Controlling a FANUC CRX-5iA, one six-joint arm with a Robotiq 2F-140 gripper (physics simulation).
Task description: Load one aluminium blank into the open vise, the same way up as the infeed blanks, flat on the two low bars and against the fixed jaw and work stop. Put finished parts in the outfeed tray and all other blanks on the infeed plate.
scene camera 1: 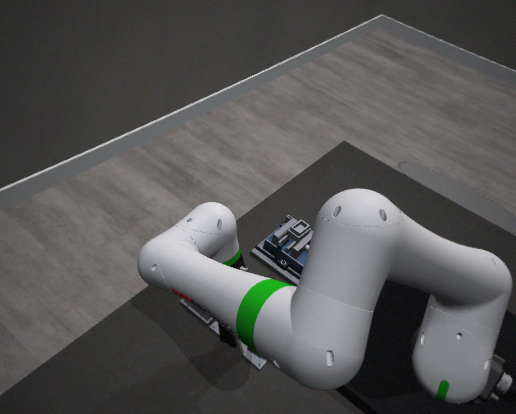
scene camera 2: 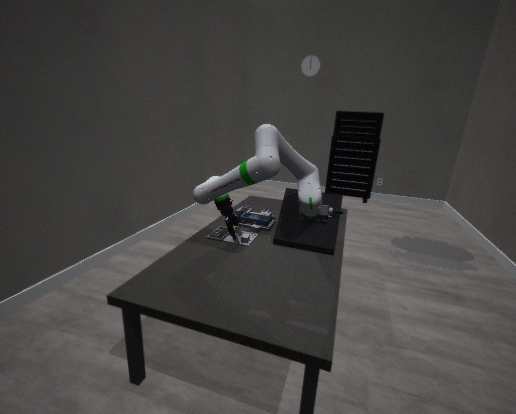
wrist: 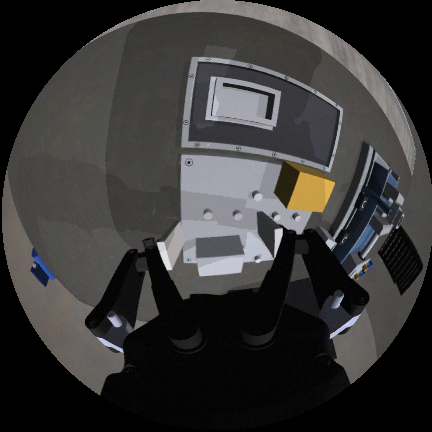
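Seen in the pictures: gripper, fingertip midpoint: [scene camera 2: 239,239] [wrist: 219,226]; arm's base, link origin: [scene camera 2: 311,213].
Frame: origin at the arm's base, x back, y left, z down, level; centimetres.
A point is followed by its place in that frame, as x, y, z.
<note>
My gripper [wrist: 219,226] {-40.5, 17.6, 17.8} [scene camera 2: 235,235] {-40.5, 17.6, 17.8} is open, with its fingers low over the infeed plate [wrist: 220,175] {-47.4, 18.1, 18.0}. A grey aluminium blank [wrist: 220,252] {-38.7, 17.6, 15.0} lies on the plate between the two finger pads, with a visible gap on each side. The outfeed tray [wrist: 256,151] {-50.5, 14.7, 17.6}, beside the plate, has a grey rim and holds a pocketed part [wrist: 242,105] {-54.9, 17.1, 16.1}. The blue vise [scene camera 1: 287,246] {-48.9, -11.9, 12.9} [scene camera 2: 255,218] {-38.7, -9.8, 12.8} [wrist: 357,220] {-43.2, -8.7, 15.2} stands to the right in the wrist view; the arm partly hides it in the scene camera 1 view, and its jaws and bars are unclear.
A yellow block [wrist: 307,187] {-48.4, 9.5, 14.4} stands at the plate's right edge, beyond the right finger. Several short round pins [wrist: 237,215] {-42.7, 15.7, 17.2} rise from the plate. The arm's base stands on a black slab [scene camera 2: 300,242] {-3.2, 13.6, 14.6} on the table [scene camera 2: 225,280] {-31.1, 60.8, 18.8}. A dark slatted rack stands behind the table.
</note>
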